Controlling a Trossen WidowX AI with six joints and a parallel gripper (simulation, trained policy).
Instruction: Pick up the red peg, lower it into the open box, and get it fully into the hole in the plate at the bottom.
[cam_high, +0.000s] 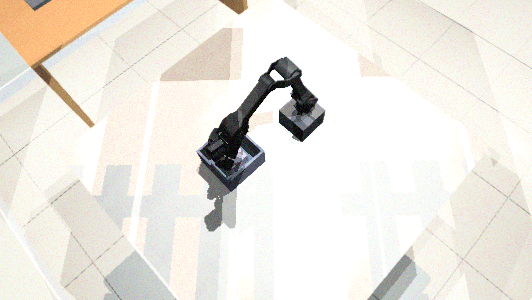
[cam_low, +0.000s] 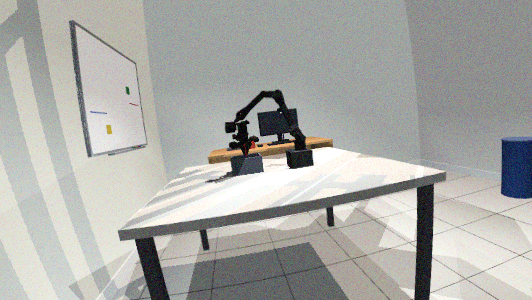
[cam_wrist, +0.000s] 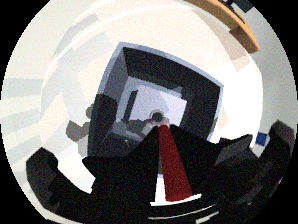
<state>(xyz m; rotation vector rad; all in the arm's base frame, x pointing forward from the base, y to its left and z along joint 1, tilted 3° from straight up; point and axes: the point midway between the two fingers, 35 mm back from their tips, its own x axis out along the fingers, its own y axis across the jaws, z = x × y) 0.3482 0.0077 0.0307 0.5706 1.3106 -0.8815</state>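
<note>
My gripper tip is now 3 cm below the red peg and 1 cm to the right of it. From my gripper tip the other things lie so: pale plate 6 cm below; then grey-blue box 8 cm below.
</note>
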